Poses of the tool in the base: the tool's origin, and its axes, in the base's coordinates. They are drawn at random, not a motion.
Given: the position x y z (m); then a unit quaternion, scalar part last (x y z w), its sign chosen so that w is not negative.
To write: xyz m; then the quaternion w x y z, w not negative. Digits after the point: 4 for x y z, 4 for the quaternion.
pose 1, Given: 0.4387 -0.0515 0.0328 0.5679 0.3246 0.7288 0.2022
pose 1, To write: 0.4387 -0.0515 0.0328 0.2022 0.5679 0.3246 0.7288
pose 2, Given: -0.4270 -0.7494 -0.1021 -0.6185 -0.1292 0.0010 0.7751
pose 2, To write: -0.4270 -0.7494 -0.1021 0.7751 -0.6185 -0.1292 0.0010
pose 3, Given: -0.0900 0.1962 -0.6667 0.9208 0.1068 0.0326 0.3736
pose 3, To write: -0.0900 0.1962 -0.6667 0.3736 0.9208 0.1068 0.0326
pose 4, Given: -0.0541 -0.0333 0.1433 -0.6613 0.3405 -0.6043 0.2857
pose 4, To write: -0.0541 -0.0333 0.1433 0.2857 -0.6613 0.3405 -0.6043
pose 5, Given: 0.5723 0.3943 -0.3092 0.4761 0.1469 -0.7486 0.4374
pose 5, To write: 0.5723 0.3943 -0.3092 0.4374 0.4761 0.1469 -0.7486
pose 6, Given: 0.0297 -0.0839 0.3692 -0.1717 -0.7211 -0.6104 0.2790
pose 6, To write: 0.0297 -0.0839 0.3692 0.2790 -0.1717 -0.7211 -0.6104
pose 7, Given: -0.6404 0.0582 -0.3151 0.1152 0.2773 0.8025 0.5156
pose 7, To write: -0.6404 0.0582 -0.3151 0.5156 0.1152 0.2773 0.8025
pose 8, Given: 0.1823 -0.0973 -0.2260 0.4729 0.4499 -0.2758 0.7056
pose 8, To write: 0.1823 -0.0973 -0.2260 0.7056 0.4729 0.4499 -0.2758
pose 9, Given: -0.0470 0.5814 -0.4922 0.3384 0.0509 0.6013 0.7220
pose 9, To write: -0.0470 0.5814 -0.4922 0.7220 0.3384 0.0509 0.6013
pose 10, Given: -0.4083 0.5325 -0.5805 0.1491 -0.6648 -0.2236 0.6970
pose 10, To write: -0.4083 0.5325 -0.5805 0.6970 0.1491 -0.6648 -0.2236
